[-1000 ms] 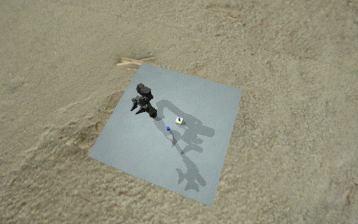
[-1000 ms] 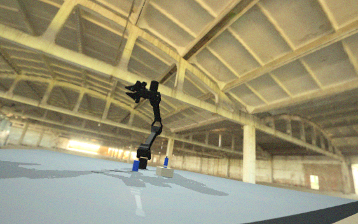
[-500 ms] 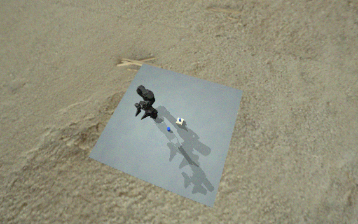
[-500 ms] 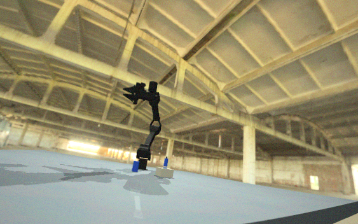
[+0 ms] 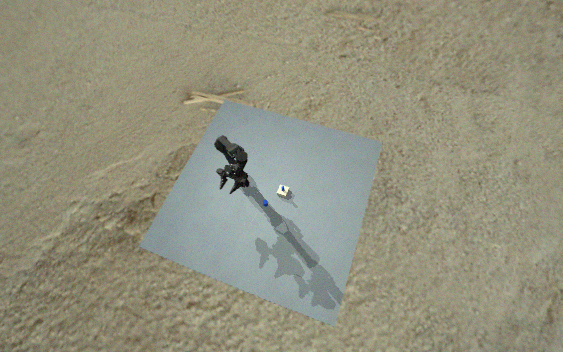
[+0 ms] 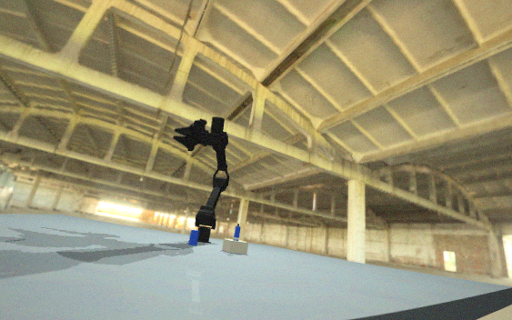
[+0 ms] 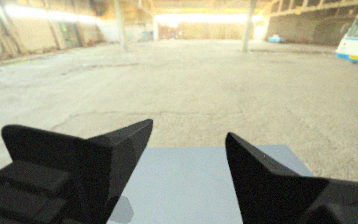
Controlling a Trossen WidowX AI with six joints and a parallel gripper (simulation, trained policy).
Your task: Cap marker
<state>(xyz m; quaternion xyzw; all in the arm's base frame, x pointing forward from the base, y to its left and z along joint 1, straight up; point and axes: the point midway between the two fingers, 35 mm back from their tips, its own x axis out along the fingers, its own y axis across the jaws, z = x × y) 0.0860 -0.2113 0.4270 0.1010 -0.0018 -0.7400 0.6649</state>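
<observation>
My gripper tip is now 40 cm above the blue cap, 15 cm to the right of it and 13 cm short of it. The rest, counted from my gripper tip: blue marker 35 cm below, 27 cm to the left, 21 cm ahead; holder block 40 cm below, 27 cm to the left, 21 cm ahead.
</observation>
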